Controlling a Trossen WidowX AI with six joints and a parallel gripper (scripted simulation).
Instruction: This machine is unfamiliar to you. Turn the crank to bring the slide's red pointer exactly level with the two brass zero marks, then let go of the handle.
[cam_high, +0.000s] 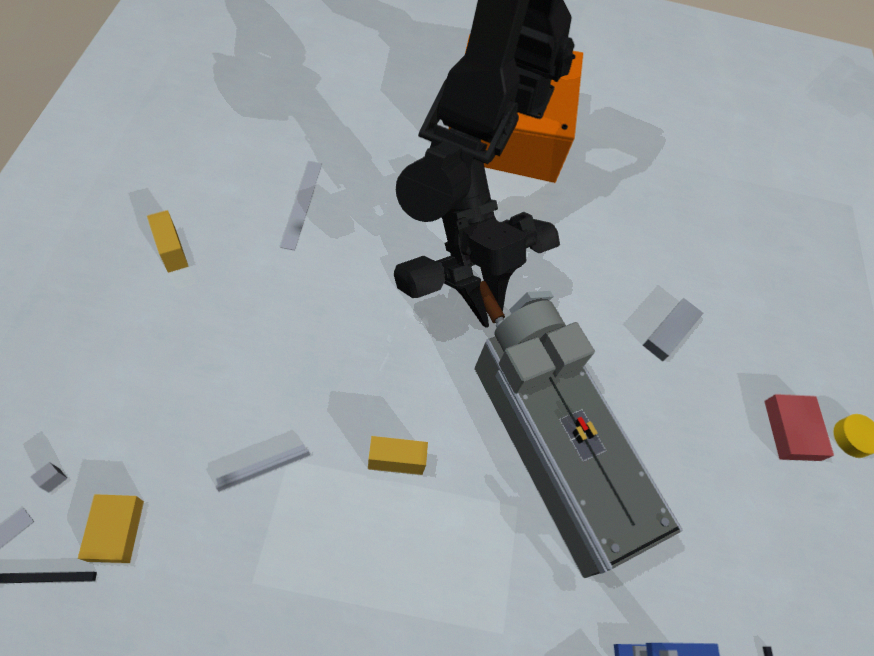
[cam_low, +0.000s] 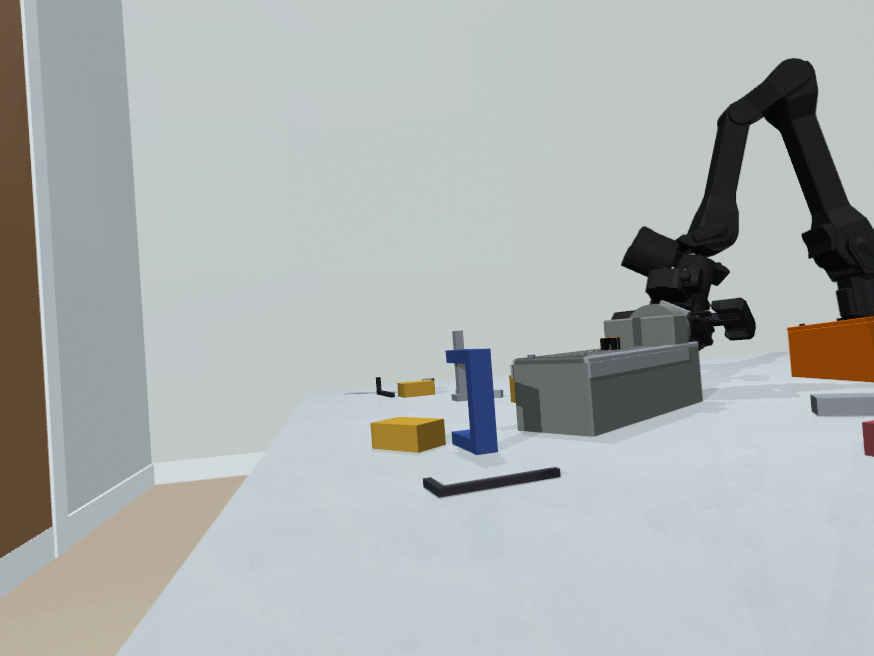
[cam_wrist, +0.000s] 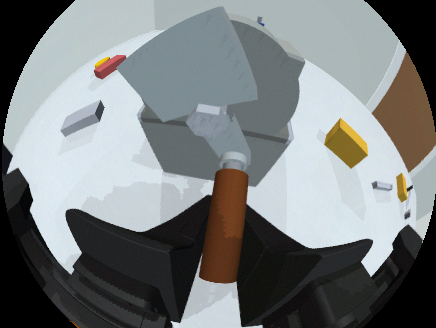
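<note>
My gripper tip is now 1 cm past the brown handle, 1 cm to the left of it and 3 cm below it. The rest, counted from my gripper tip: red pointer (10 cm ahead, 12 cm to the left, 4 cm above); grey block (11 cm behind, 22 cm to the left, 3 cm below); blue clamp (27 cm ahead, 27 cm to the left, 2 cm above).
</note>
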